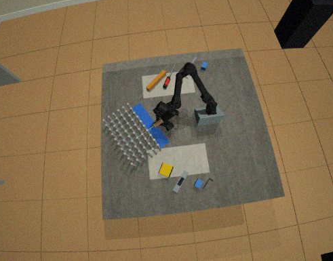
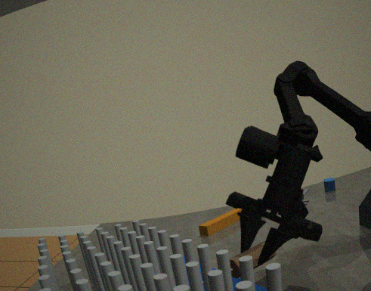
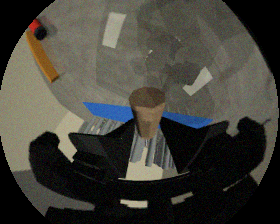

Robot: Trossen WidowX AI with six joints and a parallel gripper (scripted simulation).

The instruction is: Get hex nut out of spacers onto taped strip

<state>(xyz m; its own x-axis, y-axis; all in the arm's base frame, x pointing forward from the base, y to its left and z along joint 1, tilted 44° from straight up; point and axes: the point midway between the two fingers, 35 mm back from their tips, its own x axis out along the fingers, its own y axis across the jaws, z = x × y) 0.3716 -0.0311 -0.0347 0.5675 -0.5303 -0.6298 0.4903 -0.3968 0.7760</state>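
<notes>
The blue taped strip is 7 cm ahead of my gripper tip, 1 cm to the right of it and 4 cm below it. From my gripper tip the other things lie so: hook tool (9 cm ahead, 5 cm to the left, 1 cm below); yellow block (2 cm behind, 35 cm to the left, 2 cm below); orange bar (1 cm behind, 39 cm to the right, 2 cm below).
</notes>
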